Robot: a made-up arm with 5 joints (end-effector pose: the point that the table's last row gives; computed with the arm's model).
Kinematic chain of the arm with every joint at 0, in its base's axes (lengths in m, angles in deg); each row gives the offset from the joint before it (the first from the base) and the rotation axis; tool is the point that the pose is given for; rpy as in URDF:
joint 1: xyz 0.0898 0 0.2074 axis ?
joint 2: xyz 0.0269 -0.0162 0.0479 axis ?
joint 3: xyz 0.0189 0 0.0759 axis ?
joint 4: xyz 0.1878 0 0.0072 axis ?
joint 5: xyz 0.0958 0.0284 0 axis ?
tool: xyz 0 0 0 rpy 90 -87.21 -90
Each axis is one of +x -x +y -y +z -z.
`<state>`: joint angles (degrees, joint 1 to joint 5).
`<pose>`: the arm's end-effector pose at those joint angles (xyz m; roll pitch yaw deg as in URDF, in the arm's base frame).
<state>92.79 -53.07 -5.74 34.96 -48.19</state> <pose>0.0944 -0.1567 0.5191 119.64 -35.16 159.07</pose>
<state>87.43 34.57 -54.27 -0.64 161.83</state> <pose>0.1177 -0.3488 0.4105 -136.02 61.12 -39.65</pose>
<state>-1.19 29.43 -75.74 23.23 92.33</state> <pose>0.3828 0.0183 0.4904 -113.08 -0.42 91.37</pose>
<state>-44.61 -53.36 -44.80 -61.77 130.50</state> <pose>-0.0231 -0.0942 0.5335 114.79 -35.07 119.75</pose>
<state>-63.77 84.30 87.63 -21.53 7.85</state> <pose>0.0064 -0.1417 0.1632 8.83 60.01 73.93</pose>
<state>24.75 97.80 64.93 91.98 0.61</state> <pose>0.0014 0.0542 0.2561 -179.40 15.28 157.51</pose>
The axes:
joint 1: -z
joint 2: +y
joint 3: +y
joint 4: +y
joint 5: -x

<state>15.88 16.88 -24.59 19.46 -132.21</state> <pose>0.4259 -0.0829 0.3353 73.61 43.81 -117.39</pose>
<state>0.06 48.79 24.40 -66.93 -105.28</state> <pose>0.3427 0.0119 0.1029 83.42 17.96 -92.10</pose>
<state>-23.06 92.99 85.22 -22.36 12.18</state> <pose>-0.0743 -0.0566 0.1802 20.00 64.19 45.07</pose>
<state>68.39 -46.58 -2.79 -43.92 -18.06</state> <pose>0.1365 -0.0848 0.5641 -178.83 3.07 132.49</pose>
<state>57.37 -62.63 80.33 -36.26 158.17</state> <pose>0.2295 -0.1956 0.2872 -128.87 59.52 -2.15</pose>
